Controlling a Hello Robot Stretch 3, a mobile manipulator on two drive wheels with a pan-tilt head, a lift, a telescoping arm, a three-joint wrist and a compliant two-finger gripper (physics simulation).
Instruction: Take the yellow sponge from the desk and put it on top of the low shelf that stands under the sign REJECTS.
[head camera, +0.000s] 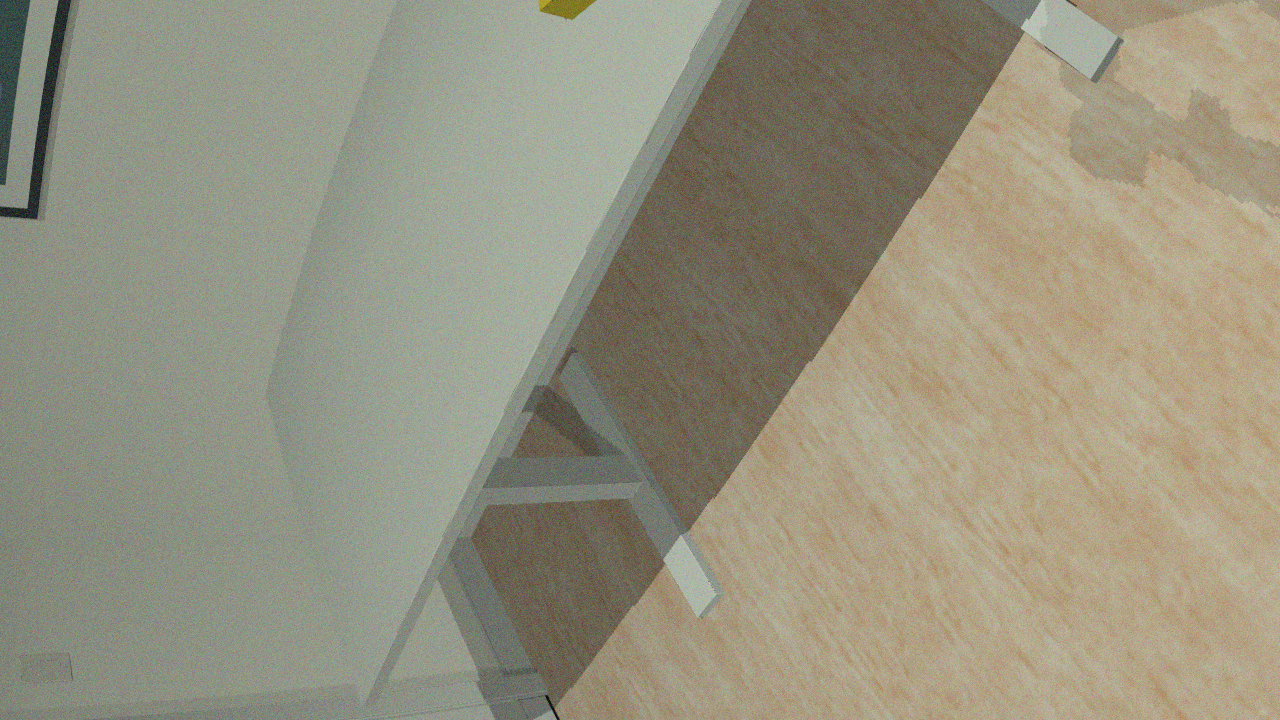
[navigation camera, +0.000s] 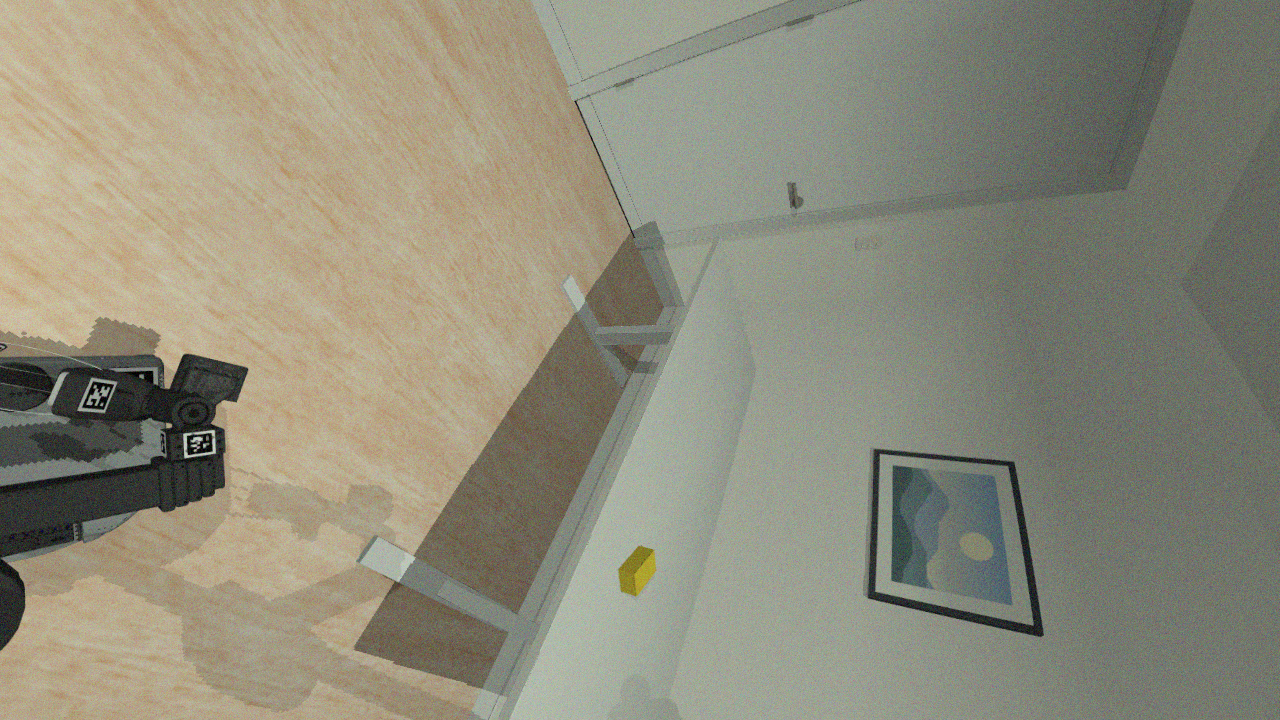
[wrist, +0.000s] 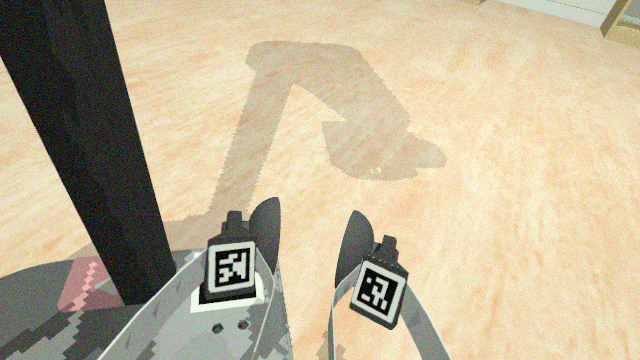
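Where they show: gripper, between the fingertips: (wrist: 311, 230); robot's base, origin of its link: (navigation camera: 16, 384).
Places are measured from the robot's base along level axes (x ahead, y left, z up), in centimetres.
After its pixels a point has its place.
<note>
The yellow sponge (head camera: 569, 7) @[x -45.1, y -89.1, z 73.9 cm] (navigation camera: 637, 571) @[x -46.5, y -82.8, z 76.5 cm] lies on the white desk (head camera: 447, 268) @[x -19.2, y -119.7, z 72.0 cm] (navigation camera: 666, 465) @[x -27.5, y -106.9, z 72.0 cm]; in the head view it is cut off by the top edge, and in the navigation view it shows whole. My gripper (wrist: 311, 230) @[x 4.9, y 7.2, z 28.8 cm] is open and empty, over the wooden floor beside my base and well away from the sponge. In the navigation view my wrist is at the far left, apart from the desk; the fingers are not clear there. The sign REJECTS does not show. A piece of wooden furniture (wrist: 616, 22) @[x 234.6, y 165.6, z 10.2 cm] shows at the top right of the wrist view; whether it is the low shelf I cannot tell.
The desk's foot (head camera: 693, 577) (navigation camera: 386, 557) sticks out on the floor. A framed picture (head camera: 53, 107) @[x -49.3, y -168.9, z 125.0 cm] (navigation camera: 1027, 546) @[x -54.1, y -161.1, z 169.3 cm] hangs on the wall above the desk. A door (navigation camera: 913, 116) @[x 94.8, y -183.7, z 138.7 cm] stands beyond the desk's far end. My black mast (wrist: 85, 135) @[x -6.3, y 11.6, z 32.3 cm] rises left of the gripper.
</note>
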